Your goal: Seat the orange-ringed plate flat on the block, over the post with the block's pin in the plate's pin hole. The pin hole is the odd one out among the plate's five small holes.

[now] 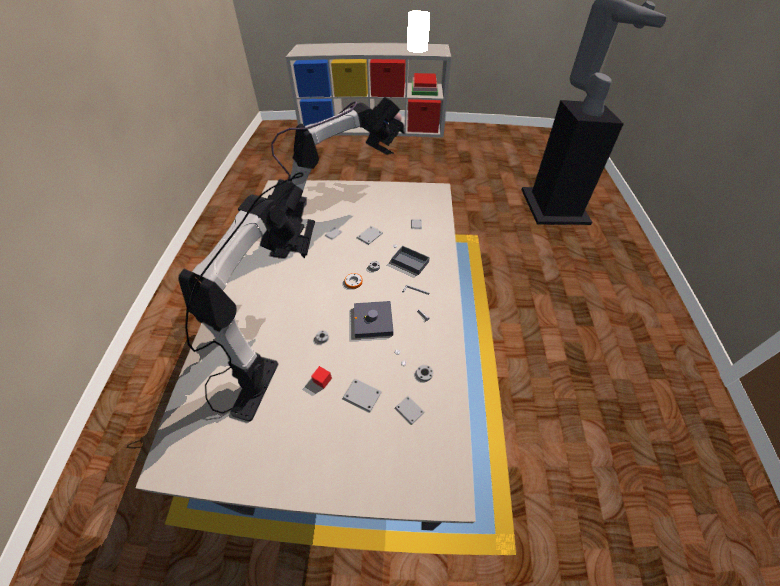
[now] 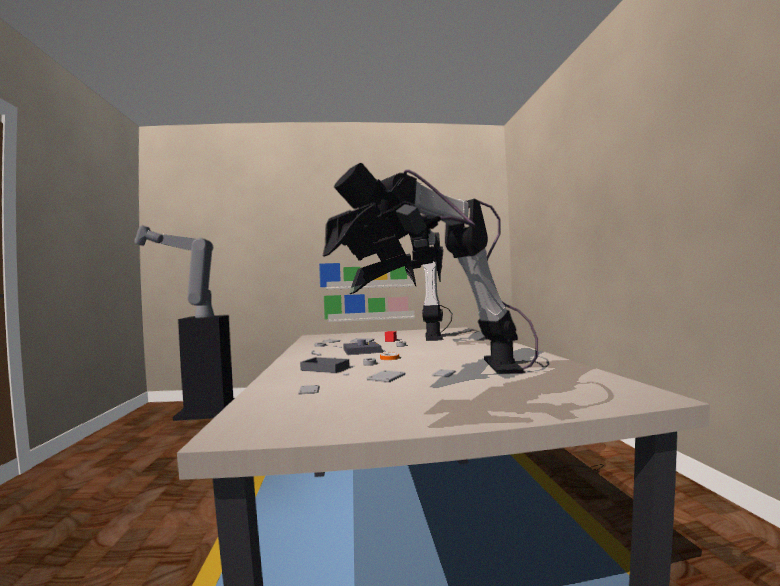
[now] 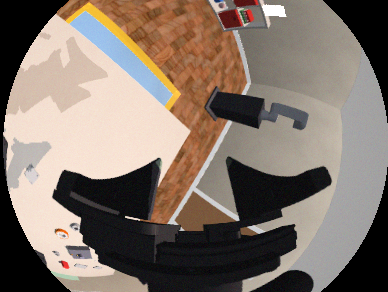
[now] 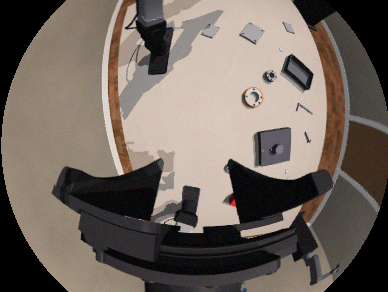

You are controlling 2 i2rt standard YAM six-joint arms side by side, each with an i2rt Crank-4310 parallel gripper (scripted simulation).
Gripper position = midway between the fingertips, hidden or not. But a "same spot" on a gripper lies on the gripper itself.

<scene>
The right gripper shows in image 1, in image 2 [428, 283] and in image 4; in image 3 it is out of frame. The same spot on the right gripper: [image 1: 303, 242] is [image 4: 251, 221].
</scene>
